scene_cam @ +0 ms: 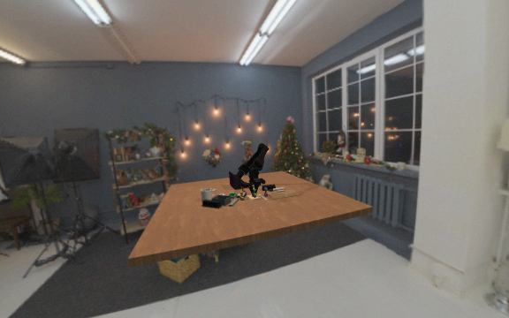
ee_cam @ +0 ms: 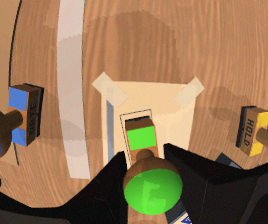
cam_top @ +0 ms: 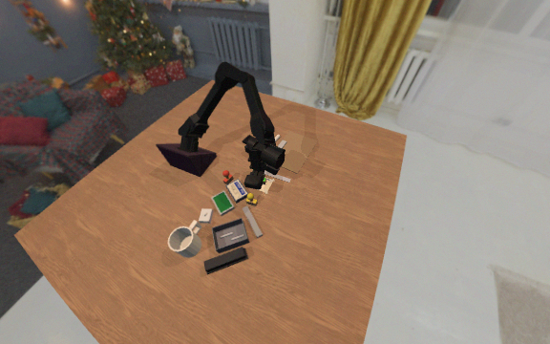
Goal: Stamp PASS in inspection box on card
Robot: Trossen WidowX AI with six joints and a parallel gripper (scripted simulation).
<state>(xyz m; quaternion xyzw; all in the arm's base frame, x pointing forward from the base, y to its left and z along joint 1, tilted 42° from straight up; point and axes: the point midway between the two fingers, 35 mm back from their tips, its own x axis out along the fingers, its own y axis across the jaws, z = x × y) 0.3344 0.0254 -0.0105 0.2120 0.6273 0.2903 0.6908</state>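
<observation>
My gripper tip is right at the green-knobbed PASS stamp. Round my gripper tip: card (20 mm below, 10 mm to the right, 10 mm behind); then ruler (50 mm to the left, 40 mm ahead, 20 mm below); then blue-knobbed stamp (90 mm to the left, 30 mm ahead).
</observation>
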